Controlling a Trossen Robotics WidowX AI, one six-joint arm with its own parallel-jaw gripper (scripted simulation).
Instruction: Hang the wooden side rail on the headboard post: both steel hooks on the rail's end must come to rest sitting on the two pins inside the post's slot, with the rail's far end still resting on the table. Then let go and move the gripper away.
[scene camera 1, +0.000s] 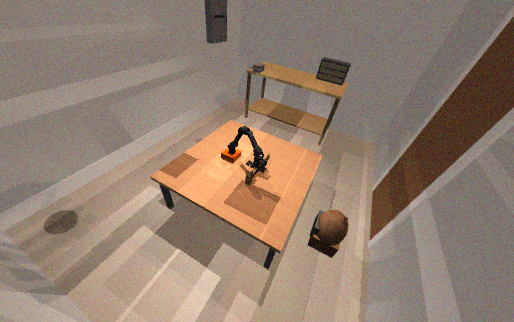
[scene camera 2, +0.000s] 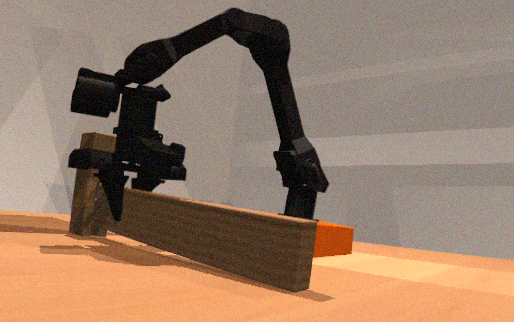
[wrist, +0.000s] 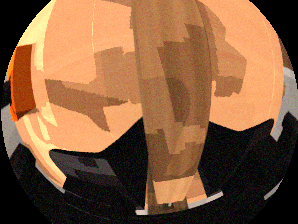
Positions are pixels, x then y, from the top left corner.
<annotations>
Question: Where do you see my gripper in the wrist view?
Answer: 163, 118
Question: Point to a headboard post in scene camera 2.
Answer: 83, 206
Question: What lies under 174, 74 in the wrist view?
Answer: A wooden side rail.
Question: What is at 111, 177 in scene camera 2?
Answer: My gripper.
</annotations>
